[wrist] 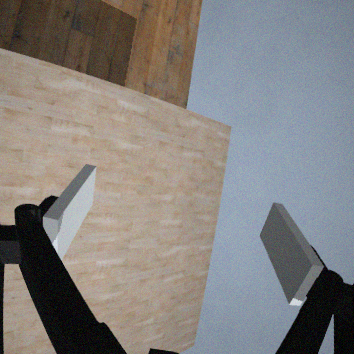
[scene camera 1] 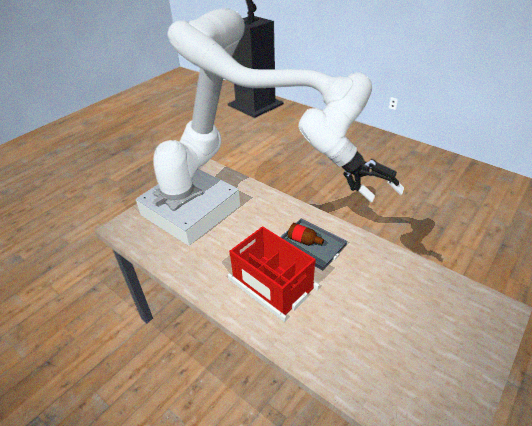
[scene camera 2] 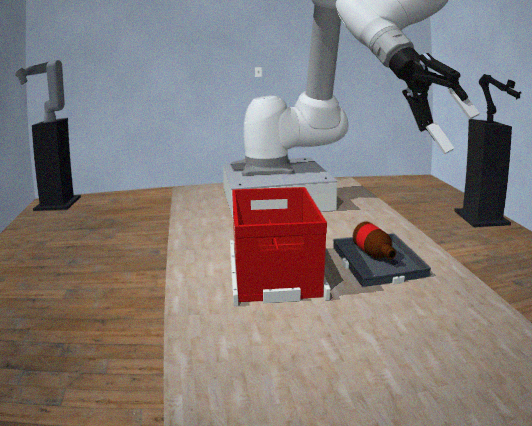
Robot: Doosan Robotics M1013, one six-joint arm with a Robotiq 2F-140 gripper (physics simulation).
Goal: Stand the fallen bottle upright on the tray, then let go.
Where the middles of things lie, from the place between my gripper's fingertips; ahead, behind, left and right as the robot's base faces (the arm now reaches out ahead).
Labels:
My gripper is now 34 cm above the brown bottle (scene camera 2: 378, 244), 29 cm past it and 9 cm to the left of it.

